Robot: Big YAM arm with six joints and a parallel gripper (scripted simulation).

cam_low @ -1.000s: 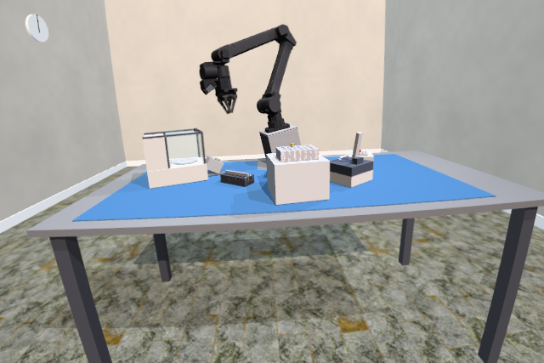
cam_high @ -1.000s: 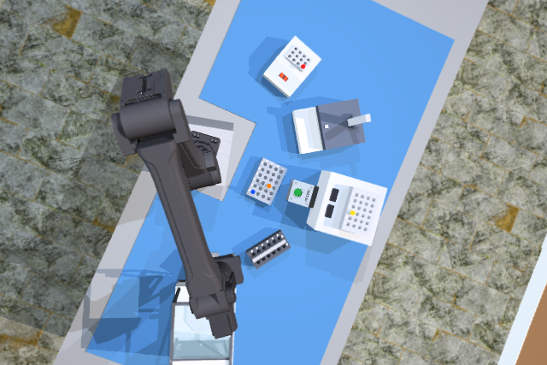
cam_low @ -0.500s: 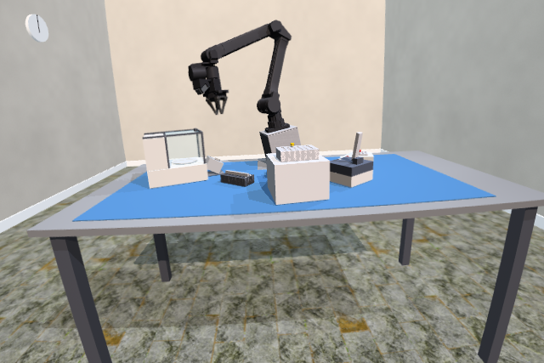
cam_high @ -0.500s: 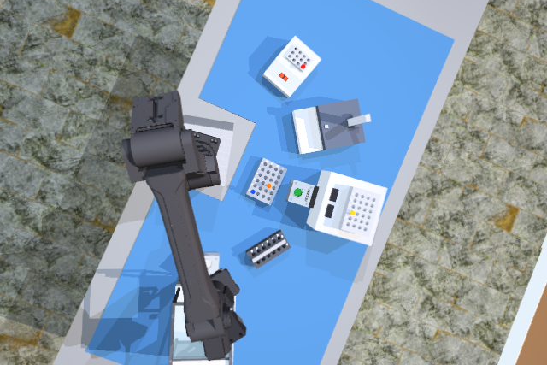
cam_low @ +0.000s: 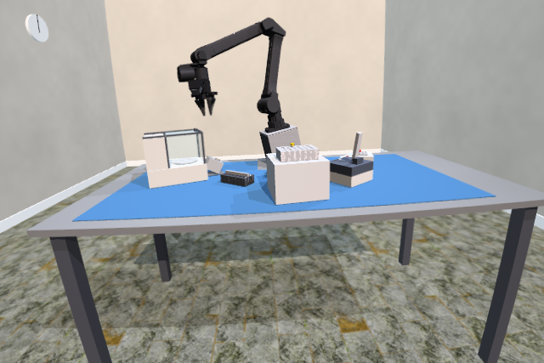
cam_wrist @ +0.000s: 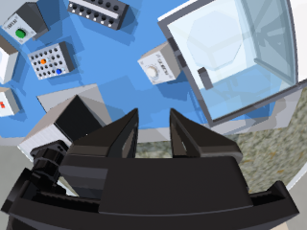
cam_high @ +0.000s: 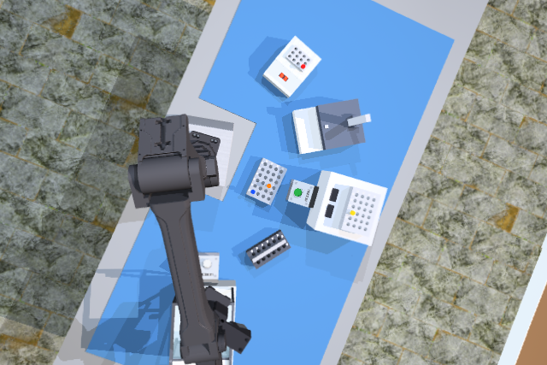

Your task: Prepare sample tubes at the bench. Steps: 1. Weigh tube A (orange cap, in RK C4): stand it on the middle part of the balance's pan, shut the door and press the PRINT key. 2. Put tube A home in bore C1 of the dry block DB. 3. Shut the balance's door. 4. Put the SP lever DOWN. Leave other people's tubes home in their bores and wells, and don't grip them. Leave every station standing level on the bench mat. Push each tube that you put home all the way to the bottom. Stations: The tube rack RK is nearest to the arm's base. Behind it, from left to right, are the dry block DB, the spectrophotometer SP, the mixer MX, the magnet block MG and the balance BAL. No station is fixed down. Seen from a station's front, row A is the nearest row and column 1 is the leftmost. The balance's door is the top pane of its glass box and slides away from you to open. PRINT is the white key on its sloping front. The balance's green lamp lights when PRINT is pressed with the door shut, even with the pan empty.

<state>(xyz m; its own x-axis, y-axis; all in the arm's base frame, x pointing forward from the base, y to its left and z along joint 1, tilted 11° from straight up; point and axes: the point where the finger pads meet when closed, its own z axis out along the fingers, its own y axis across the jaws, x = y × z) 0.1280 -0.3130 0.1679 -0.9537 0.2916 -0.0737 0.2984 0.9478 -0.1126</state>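
My hand is 90 mm to the left of the balance door and 70 mm above it. Also, from my hand: tube rack RK (80 mm ahead, 310 mm to the left, 270 mm below); then white key (30 mm behind, 30 mm to the left, 210 mm below); then black magnet block (150 mm ahead, 110 mm to the left, 260 mm below).
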